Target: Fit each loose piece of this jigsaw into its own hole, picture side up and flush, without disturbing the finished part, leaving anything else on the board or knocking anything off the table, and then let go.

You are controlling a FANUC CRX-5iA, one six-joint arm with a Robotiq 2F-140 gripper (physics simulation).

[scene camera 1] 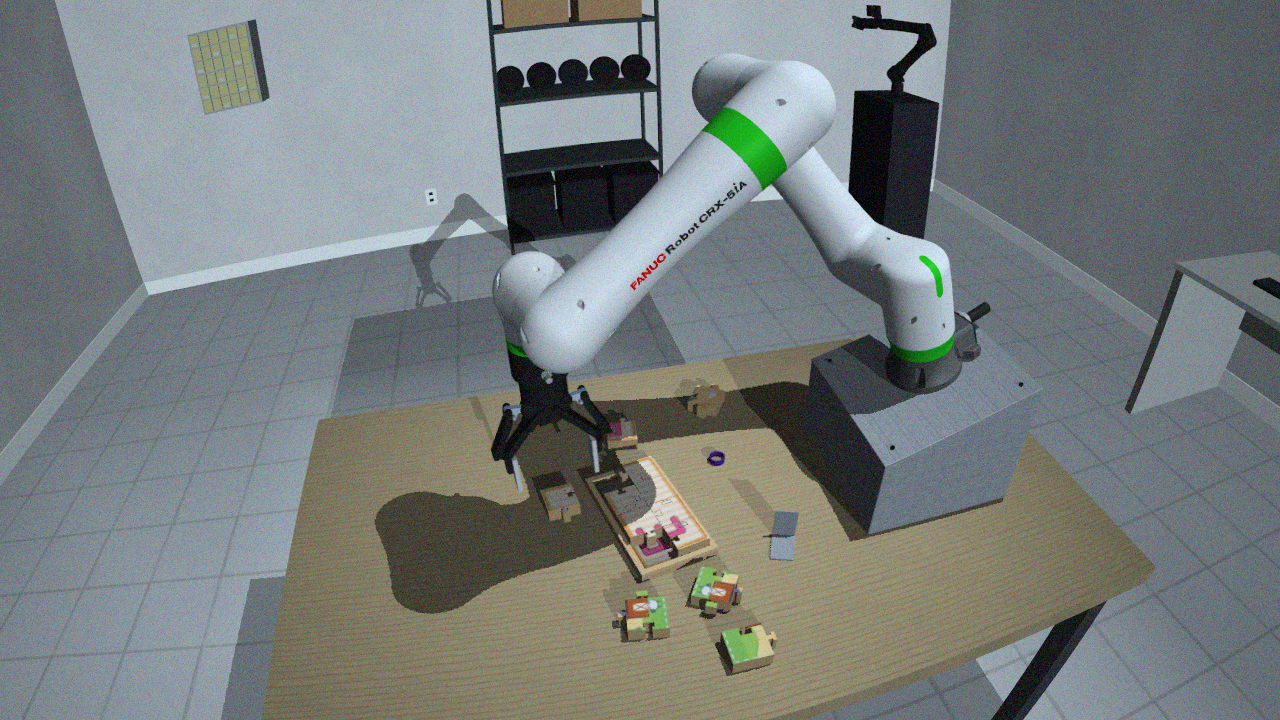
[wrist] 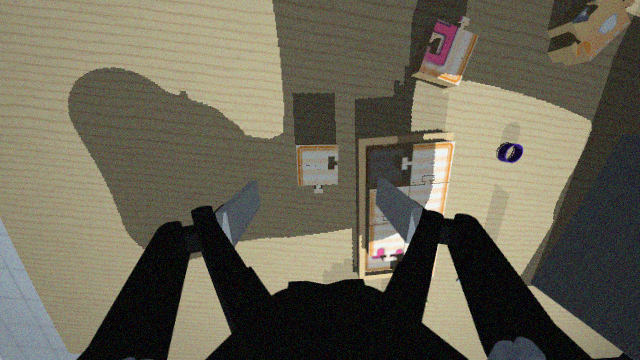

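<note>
My gripper (scene camera 1: 557, 479) (wrist: 318, 192) is open and empty, above the table. A white loose piece with an orange edge (scene camera 1: 559, 501) (wrist: 318, 164) lies picture side up left of the board (scene camera 1: 677, 565) (wrist: 362, 200), between the fingertips in the wrist view but below them. The board has a dark empty hole (wrist: 387, 165) at its far left corner. At its near left corner is a pink-and-white piece (scene camera 1: 657, 546) (wrist: 382, 262) with dark gaps beside it; whether it is flush I cannot tell. Another pink-and-white piece (scene camera 1: 621, 433) (wrist: 450, 52) lies beyond the board.
A tan and orange piece (scene camera 1: 706, 400) (wrist: 592, 35) lies at the back. Green pieces (scene camera 1: 656, 617) (scene camera 1: 713, 587) (scene camera 1: 744, 648) lie at the front. A purple ring (scene camera 1: 716, 458) (wrist: 520, 153) and a grey folded plate (scene camera 1: 782, 547) lie right of the board, near the robot's base block (scene camera 1: 939, 456) (wrist: 600, 225).
</note>
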